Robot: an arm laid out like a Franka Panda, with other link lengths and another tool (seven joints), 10 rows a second.
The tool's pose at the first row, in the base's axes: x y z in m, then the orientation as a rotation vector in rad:
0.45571 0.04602 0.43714 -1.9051 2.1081 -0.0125
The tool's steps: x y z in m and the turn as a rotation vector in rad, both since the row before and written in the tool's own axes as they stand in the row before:
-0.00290 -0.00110 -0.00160 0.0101 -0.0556 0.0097
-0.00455 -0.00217 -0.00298 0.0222 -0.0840 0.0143
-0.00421 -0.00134 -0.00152 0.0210 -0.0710 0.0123
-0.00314 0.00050 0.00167 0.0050 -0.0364 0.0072
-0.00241 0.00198 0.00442 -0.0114 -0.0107 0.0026
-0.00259 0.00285 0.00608 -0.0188 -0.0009 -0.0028
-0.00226 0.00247 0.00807 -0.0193 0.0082 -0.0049
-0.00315 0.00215 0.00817 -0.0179 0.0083 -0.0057
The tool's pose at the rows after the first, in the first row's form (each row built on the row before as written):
0.45664 0.04840 0.43951 -1.8676 2.0770 0.0315
0.45836 0.05175 0.44399 -1.8069 2.0262 0.0885
0.45952 0.05499 0.44715 -1.7538 1.9820 0.1326
0.45971 0.05857 0.44687 -1.7292 1.9614 0.1607
0.45927 0.06291 0.44367 -1.7296 1.9588 0.1820
0.45843 0.06830 0.43898 -1.7438 1.9599 0.2008
0.45834 0.07419 0.43253 -1.7641 1.9655 0.2119
0.45845 0.08081 0.42641 -1.7844 1.9700 0.2212

